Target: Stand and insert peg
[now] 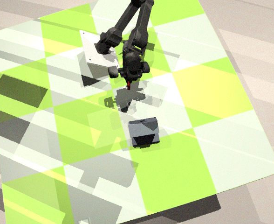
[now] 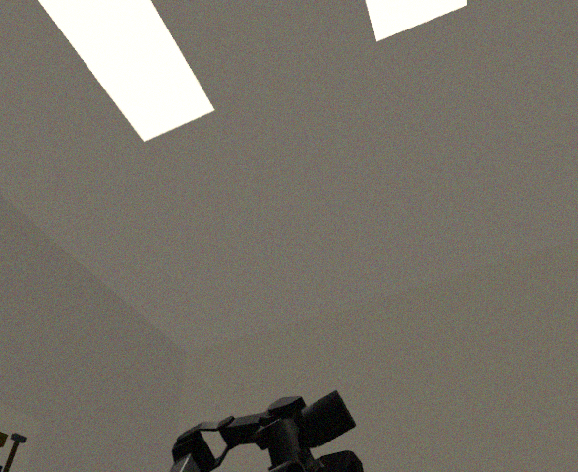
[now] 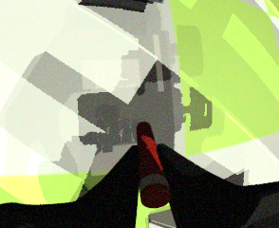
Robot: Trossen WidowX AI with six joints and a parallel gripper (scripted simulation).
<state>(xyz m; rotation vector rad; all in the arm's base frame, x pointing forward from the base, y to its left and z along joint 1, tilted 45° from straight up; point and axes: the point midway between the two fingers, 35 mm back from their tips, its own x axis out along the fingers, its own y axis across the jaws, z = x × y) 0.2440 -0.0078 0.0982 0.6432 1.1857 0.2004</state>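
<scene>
My gripper tip is now 22 cm short of the grey sloped panel, 3 cm above it and 2 cm to the left of it. The rest, counted from my gripper tip: red peg 2 cm above, 1 cm behind.
</scene>
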